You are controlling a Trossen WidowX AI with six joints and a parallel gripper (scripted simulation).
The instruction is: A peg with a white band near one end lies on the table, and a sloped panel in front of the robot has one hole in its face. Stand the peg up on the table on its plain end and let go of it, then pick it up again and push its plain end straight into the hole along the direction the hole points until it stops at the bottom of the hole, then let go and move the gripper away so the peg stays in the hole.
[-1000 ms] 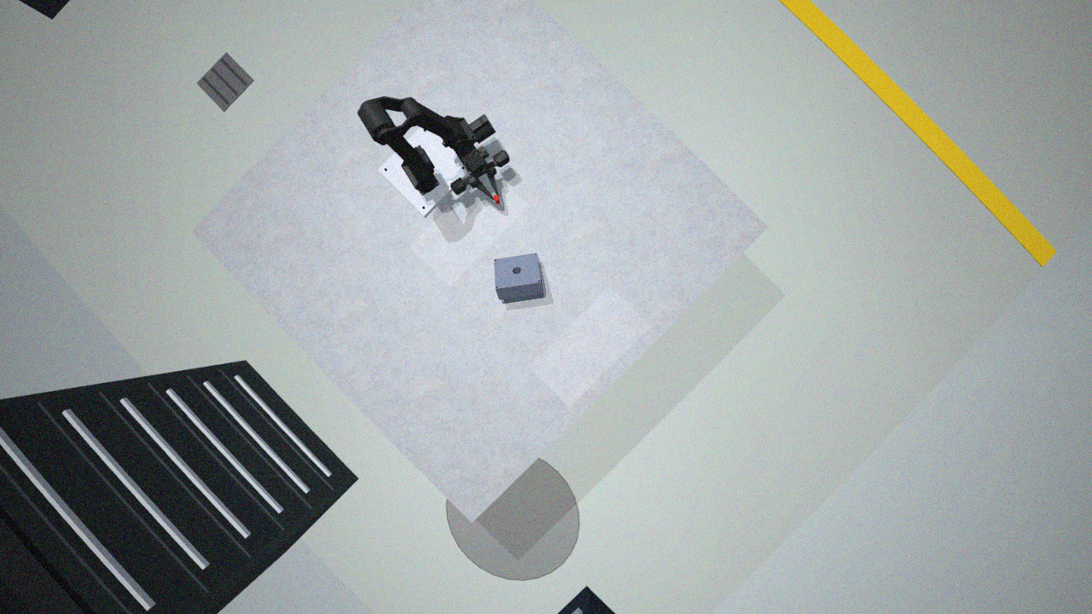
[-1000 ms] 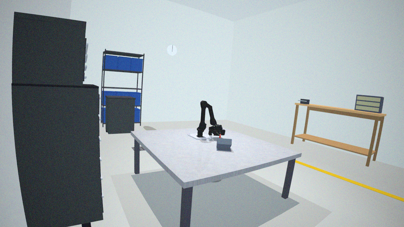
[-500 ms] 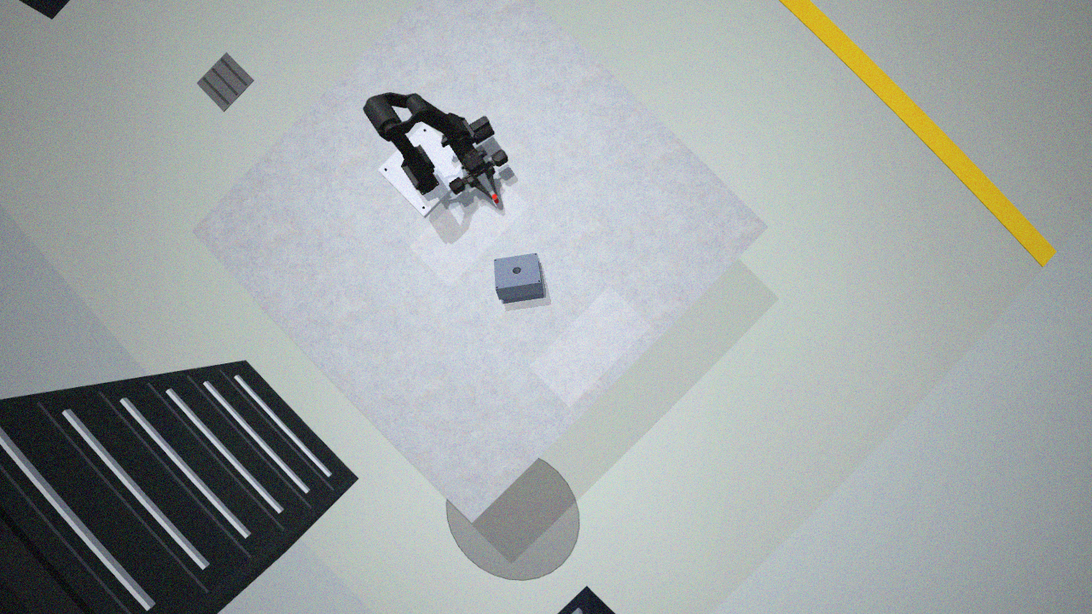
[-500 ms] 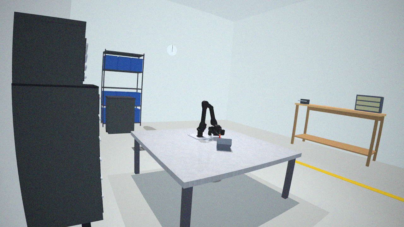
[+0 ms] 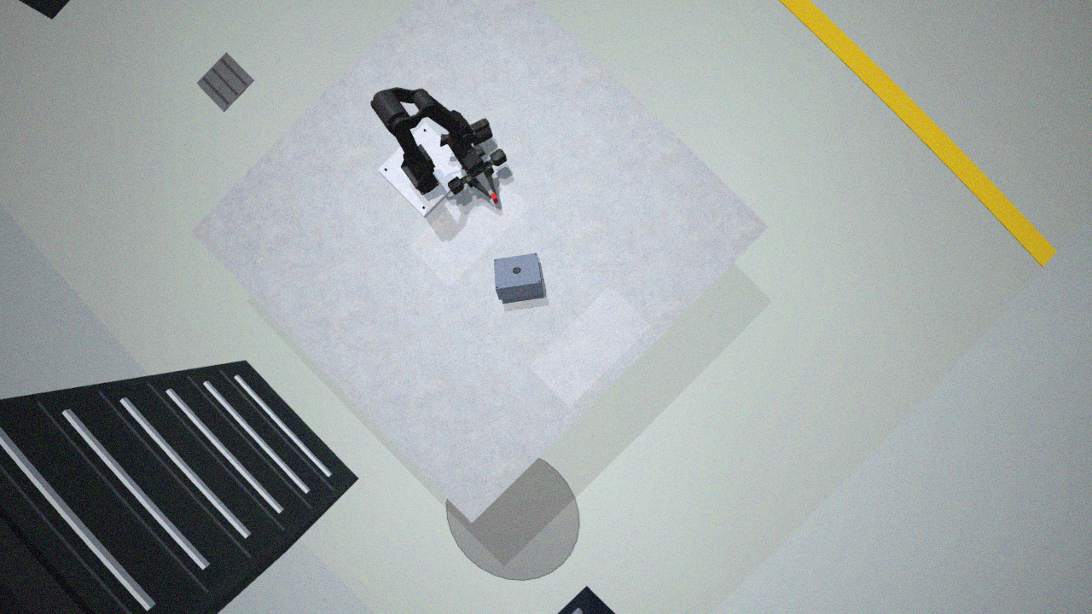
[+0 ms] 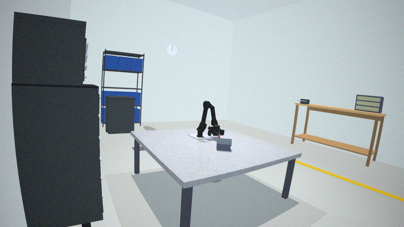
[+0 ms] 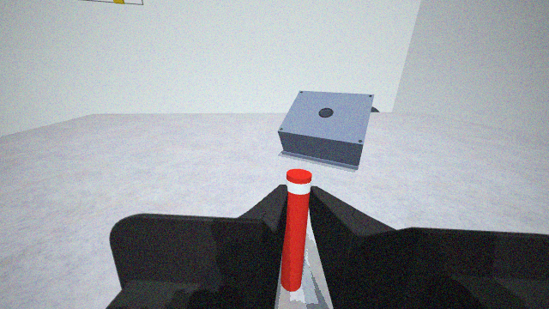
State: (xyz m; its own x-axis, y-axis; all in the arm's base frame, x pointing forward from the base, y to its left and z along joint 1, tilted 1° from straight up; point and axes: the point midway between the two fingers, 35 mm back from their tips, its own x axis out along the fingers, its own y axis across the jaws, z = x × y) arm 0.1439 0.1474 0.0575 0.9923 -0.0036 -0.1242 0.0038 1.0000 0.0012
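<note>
Now: gripper tip 10 mm above the red peg. The rest, counted from my gripper tip: blue-grey sloped panel: 230 mm ahead, 70 mm to the right, 10 mm below.
</note>
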